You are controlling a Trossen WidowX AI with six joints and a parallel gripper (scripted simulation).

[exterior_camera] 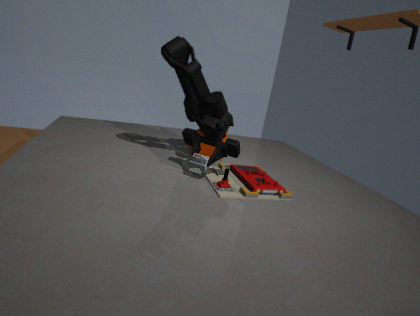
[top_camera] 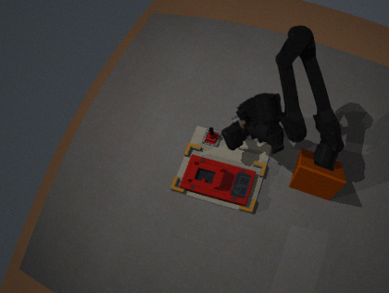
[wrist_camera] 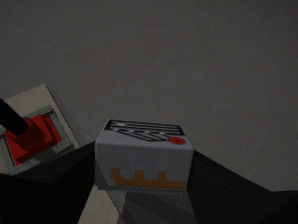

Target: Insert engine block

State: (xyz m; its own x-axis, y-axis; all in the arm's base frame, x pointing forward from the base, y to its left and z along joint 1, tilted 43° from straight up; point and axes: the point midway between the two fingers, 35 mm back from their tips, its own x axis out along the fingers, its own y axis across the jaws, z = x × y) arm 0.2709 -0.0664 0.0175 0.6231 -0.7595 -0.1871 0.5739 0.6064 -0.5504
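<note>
Now: gripper tip right at the grey engine block. Round my gripper tip: stand 70 mm ahead, 70 mm to the left, 10 mm below.
</note>
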